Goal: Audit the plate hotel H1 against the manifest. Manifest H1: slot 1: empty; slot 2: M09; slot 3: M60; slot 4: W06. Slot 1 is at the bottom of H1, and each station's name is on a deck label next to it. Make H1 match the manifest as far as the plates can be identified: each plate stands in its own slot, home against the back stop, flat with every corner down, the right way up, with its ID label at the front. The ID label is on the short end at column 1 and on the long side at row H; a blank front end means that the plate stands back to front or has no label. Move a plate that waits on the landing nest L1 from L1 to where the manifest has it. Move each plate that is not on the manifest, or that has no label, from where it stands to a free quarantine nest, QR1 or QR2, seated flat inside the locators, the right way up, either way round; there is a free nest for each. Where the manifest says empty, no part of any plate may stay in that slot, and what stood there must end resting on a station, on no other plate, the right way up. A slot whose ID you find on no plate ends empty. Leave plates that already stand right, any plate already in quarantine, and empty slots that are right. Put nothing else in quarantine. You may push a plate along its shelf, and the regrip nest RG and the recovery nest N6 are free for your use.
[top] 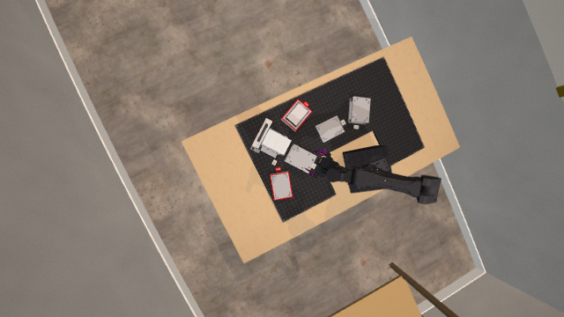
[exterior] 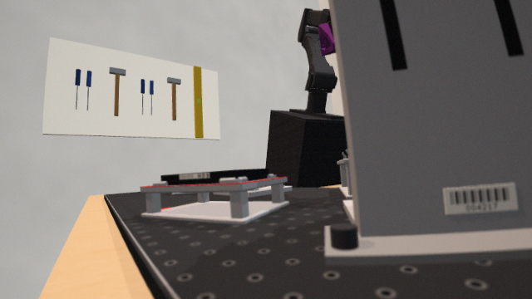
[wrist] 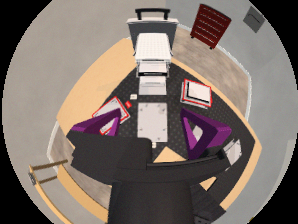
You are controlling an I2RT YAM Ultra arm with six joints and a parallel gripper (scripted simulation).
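My hand is 15 cm short of the white well plate, 12 cm to the right of it and 3 cm above it. Also, from my hand: plate hotel H1 (21 cm ahead, 17 cm to the left, 14 cm below); red-rimmed nest (25 cm below, 18 cm to the left, 10 cm behind); black-sided plate (27 cm ahead, 24 cm below, 8 cm to the right).
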